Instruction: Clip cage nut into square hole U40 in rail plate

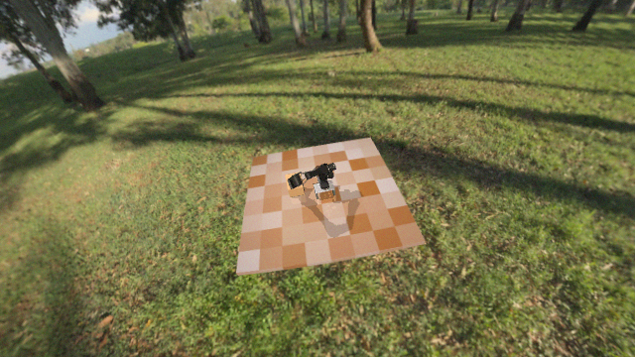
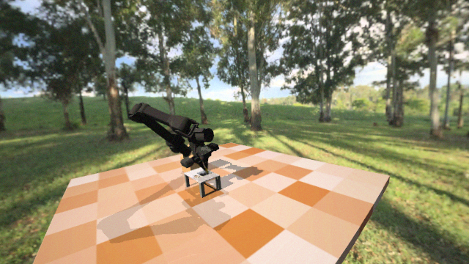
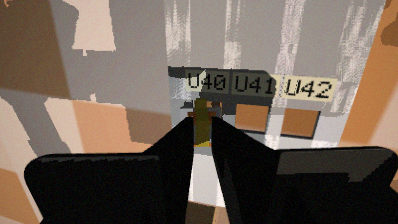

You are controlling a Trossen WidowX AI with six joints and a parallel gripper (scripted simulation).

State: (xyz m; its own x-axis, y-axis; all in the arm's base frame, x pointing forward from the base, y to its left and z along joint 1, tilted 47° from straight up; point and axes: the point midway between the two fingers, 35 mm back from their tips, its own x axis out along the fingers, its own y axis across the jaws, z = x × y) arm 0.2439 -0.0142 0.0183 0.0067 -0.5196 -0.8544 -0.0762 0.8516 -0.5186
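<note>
Right now my gripper tip is 1 cm above the cage nut.
</note>
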